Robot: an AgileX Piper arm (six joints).
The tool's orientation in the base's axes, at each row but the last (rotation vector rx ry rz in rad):
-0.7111 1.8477 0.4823
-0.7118 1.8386 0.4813
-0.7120 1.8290 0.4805
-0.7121 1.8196 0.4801
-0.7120 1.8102 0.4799
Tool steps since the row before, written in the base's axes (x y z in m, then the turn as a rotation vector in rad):
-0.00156 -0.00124 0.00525 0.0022 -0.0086 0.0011
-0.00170 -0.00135 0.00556 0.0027 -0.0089 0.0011
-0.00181 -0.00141 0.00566 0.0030 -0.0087 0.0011
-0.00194 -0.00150 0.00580 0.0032 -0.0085 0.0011
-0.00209 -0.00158 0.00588 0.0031 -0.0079 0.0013
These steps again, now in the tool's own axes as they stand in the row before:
-0.00415 0.00012 -0.00379 0.0005 -0.0079 -0.0042
-0.00440 0.00011 -0.00403 0.0004 -0.0084 -0.0041
-0.00449 0.00012 -0.00414 0.0003 -0.0085 -0.0038
-0.00460 0.00012 -0.00430 0.0002 -0.0085 -0.0035
-0.00466 0.00015 -0.00444 -0.0001 -0.0079 -0.0032

